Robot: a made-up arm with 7 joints.
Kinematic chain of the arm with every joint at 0, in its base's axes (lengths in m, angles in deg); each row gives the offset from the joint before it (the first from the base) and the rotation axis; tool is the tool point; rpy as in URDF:
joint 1: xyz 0 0 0.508 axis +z
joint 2: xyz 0 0 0 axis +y
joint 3: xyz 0 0 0.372 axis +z
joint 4: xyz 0.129 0 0 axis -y
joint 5: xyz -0.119 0 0.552 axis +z
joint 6: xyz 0 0 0 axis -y
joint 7: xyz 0.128 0 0 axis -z
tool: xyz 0 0 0 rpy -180 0 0
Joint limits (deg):
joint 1: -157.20..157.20
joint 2: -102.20..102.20
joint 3: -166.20..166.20
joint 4: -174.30..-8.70
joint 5: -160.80..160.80
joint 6: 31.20..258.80
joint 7: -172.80..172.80
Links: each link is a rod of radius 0.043 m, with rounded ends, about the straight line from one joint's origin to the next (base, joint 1, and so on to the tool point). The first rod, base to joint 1, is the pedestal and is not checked.
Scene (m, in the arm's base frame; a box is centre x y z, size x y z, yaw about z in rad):
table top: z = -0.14
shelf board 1: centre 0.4 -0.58 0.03 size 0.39 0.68 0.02 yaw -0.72
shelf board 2: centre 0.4 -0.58 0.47 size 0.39 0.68 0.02 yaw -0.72
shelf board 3: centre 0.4 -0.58 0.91 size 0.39 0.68 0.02 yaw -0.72
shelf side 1: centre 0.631 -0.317 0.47 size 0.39 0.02 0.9 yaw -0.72
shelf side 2: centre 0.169 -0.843 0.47 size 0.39 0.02 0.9 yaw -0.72
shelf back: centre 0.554 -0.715 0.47 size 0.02 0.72 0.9 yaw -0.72
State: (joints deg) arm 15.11 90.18 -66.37 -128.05 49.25 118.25 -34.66
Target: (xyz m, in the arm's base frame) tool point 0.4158 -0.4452 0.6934
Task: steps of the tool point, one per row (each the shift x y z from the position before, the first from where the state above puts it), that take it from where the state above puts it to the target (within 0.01 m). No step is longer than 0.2 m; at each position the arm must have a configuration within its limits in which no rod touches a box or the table.
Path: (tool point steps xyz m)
1: -0.1106 0.0011 0.0598
2: -0.1005 0.0263 0.0385
3: -0.0825 0.0411 0.0211
4: -0.0621 0.0462 0.0113
5: -0.0458 0.0457 0.0094
6: -0.0356 0.0450 0.0135
7: -0.0309 0.0489 0.0192
8: 0.0360 -0.0393 0.0153
9: 0.0451 -0.0353 0.0315
10: 0.0619 -0.0313 0.0464
11: 0.0858 -0.0218 0.0558
12: 0.1124 -0.0028 0.0557
13: 0.1336 0.0268 0.0443
14: 0.1417 0.0630 0.0225

